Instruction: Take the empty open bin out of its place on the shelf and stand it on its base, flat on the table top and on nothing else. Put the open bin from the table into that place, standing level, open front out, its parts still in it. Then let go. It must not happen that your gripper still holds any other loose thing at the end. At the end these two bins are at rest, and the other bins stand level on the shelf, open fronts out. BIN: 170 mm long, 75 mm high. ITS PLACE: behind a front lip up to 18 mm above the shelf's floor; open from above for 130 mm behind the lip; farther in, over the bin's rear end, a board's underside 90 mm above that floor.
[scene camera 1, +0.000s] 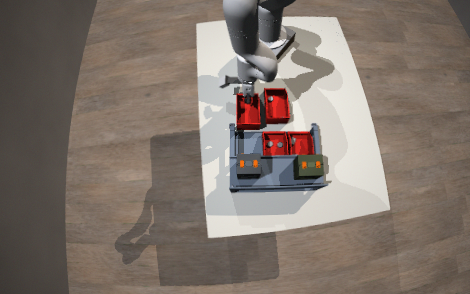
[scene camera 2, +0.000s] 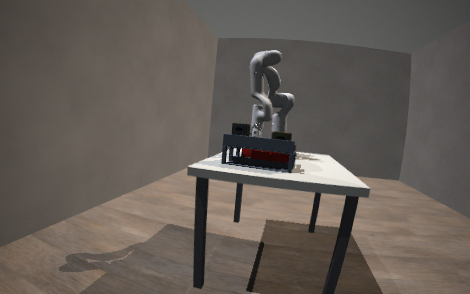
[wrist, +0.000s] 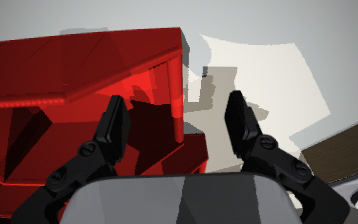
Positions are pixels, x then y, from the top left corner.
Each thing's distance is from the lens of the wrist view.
gripper (wrist: 176, 105): 13 cm
red bin (wrist: 192, 157): 20 cm
red bin (wrist: 63, 83): 9 cm
